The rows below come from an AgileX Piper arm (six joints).
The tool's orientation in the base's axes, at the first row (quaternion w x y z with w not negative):
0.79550, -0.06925, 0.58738, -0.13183
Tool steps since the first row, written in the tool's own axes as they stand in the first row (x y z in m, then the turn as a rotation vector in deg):
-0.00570, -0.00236, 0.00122, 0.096, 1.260, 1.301
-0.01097, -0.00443, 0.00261, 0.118, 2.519, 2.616
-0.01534, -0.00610, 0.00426, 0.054, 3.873, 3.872
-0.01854, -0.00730, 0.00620, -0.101, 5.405, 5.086
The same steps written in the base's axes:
-0.00071, -0.00065, 0.00621, 1.428, 1.118, -0.031
-0.00110, -0.00116, 0.01201, 2.848, 2.256, 0.010
-0.00095, -0.00155, 0.01695, 4.201, 3.512, 0.087
-0.00013, -0.00186, 0.02078, 5.512, 4.967, 0.188

